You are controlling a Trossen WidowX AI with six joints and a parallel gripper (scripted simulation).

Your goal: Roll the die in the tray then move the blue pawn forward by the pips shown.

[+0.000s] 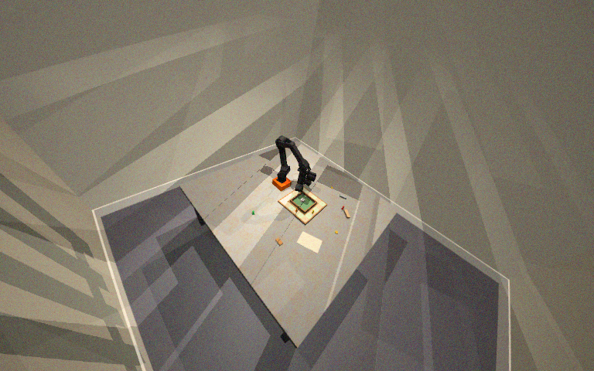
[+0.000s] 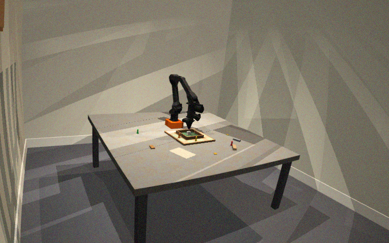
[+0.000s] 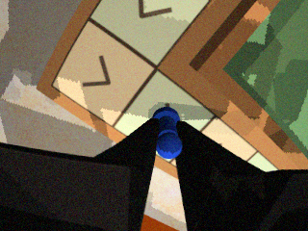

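The blue pawn is 1 cm above my gripper tip. Also, from my gripper tip: orange pawn: 19 cm to the right, 11 cm ahead; then white die: 9 cm ahead, 8 cm to the right; then green tray: 10 cm ahead, 8 cm to the right, 2 cm below.
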